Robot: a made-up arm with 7 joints.
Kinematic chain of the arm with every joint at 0, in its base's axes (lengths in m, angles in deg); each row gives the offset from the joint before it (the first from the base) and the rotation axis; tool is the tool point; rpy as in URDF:
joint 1: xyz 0 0 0.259 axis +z
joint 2: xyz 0 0 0 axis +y
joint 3: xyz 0 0 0.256 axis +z
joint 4: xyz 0.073 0 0 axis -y
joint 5: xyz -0.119 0 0.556 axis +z
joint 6: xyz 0 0 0 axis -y
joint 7: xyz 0.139 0 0 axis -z
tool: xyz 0 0 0 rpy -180 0 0
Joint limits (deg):
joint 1: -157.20..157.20
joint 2: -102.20..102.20
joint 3: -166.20..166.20
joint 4: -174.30..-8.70
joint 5: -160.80..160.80
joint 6: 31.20..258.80
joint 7: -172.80..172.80
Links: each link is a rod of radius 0.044 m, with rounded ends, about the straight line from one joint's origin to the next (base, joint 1, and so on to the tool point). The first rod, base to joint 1, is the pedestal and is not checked.
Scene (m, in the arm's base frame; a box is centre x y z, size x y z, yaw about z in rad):
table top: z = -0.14
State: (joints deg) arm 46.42 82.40 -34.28 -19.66 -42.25 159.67 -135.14
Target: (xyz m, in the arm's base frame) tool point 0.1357 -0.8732 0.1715
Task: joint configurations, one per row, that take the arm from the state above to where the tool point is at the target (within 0.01 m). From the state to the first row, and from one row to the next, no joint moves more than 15 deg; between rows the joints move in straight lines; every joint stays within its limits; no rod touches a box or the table.
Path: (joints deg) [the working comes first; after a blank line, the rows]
Joints at the target: -40.95 75.28 -73.20 -73.57 -43.23 147.46 -135.14
Straight joint move there: clear.

1: 31.86 81.21 -40.77 -28.65 -42.41 157.63 -135.14
2: 17.30 80.03 -47.25 -37.63 -42.58 155.60 -135.14
3: 2.73 78.84 -53.74 -46.62 -42.74 153.56 -135.14
4: -11.83 77.66 -60.23 -55.60 -42.90 151.53 -135.14
5: -26.39 76.47 -66.72 -64.59 -43.07 149.49 -135.14
6: -40.95 75.28 -73.20 -73.57 -43.23 147.46 -135.14

